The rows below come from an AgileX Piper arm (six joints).
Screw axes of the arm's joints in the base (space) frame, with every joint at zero. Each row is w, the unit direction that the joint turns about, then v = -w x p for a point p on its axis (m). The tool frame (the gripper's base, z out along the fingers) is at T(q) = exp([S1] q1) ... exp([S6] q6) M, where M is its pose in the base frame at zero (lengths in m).
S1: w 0 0 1 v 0 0 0
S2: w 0 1 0 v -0.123 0 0
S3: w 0 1 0 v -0.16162 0 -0.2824
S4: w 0.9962 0 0.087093 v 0 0.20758 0
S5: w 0 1 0 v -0.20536 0 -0.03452
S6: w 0.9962 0 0.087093 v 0 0.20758 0
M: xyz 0.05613 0 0.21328 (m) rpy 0 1.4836 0 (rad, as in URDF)
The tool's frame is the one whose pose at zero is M.
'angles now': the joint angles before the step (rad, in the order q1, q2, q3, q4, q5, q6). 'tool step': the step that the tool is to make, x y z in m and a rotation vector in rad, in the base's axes. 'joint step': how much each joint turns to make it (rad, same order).
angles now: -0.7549, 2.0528, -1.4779, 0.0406, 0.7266, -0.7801
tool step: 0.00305, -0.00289, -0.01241, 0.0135, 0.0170, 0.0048
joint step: 0.0000, 0.0369, -0.0131, 0.0000, -0.0020, -0.0052
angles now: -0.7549, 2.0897, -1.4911, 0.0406, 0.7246, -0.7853
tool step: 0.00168, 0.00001, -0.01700, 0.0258, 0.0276, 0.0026
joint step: 0.0027, 0.0393, 0.0001, -0.0001, -0.0016, 0.0001
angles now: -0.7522, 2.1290, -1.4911, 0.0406, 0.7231, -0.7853
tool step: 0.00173, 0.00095, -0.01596, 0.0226, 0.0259, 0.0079
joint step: 0.0043, 0.0368, 0.0001, 0.0000, -0.0024, -0.0038
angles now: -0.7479, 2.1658, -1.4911, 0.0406, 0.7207, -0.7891
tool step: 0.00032, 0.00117, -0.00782, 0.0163, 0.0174, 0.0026
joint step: 0.0024, 0.0177, 0.0000, 0.0000, 0.0062, 0.0001
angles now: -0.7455, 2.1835, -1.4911, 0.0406, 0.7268, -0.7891
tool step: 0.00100, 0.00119, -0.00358, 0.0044, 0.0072, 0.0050
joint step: 0.0039, 0.0082, 0.0000, -0.0020, 0.0000, 0.0000
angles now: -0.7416, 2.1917, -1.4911, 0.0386, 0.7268, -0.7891
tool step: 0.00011, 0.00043, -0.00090, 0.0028, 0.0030, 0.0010
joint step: 0.0009, 0.0020, 0.0000, 0.0000, 0.0021, 0.0000
